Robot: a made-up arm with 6 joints.
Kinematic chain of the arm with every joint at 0, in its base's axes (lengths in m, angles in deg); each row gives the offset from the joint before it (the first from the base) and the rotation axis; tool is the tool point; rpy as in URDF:
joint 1: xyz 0 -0.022 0.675 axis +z
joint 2: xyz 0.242 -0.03 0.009 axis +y
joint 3: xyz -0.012 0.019 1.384 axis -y
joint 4: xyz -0.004 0 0.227 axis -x
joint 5: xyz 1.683 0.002 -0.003 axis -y
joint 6: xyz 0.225 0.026 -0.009 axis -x
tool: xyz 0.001 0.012 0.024 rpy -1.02 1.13 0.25
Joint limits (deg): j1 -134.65..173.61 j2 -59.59..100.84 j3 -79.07..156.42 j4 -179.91..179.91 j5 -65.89..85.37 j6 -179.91..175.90
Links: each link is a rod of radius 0.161 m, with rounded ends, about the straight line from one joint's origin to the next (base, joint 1, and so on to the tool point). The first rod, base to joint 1, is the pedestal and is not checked.
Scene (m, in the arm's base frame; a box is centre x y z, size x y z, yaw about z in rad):
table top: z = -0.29
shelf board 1: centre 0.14 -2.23 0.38 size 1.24 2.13 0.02 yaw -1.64
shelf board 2: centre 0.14 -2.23 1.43 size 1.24 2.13 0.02 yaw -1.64
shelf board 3: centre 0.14 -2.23 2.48 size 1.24 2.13 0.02 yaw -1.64
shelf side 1: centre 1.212 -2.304 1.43 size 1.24 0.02 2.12 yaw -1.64
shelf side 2: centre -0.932 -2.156 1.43 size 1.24 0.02 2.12 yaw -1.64
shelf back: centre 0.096 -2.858 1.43 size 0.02 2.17 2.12 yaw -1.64
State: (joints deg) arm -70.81 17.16 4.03 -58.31 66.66 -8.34
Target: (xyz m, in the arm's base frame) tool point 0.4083 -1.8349 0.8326
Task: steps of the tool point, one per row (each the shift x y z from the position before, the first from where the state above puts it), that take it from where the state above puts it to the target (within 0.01 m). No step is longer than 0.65 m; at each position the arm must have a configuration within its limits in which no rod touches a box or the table.
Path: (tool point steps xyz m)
1: 0.1058 0.4067 0.0879
2: 0.0215 0.3996 -0.0004
3: -0.0466 0.3612 -0.0872
4: -0.0658 -0.1231 -0.6043
5: -0.2018 0.0957 -0.5342
6: 0.0052 -0.2973 0.0247
7: -0.0470 -0.3042 -0.0248

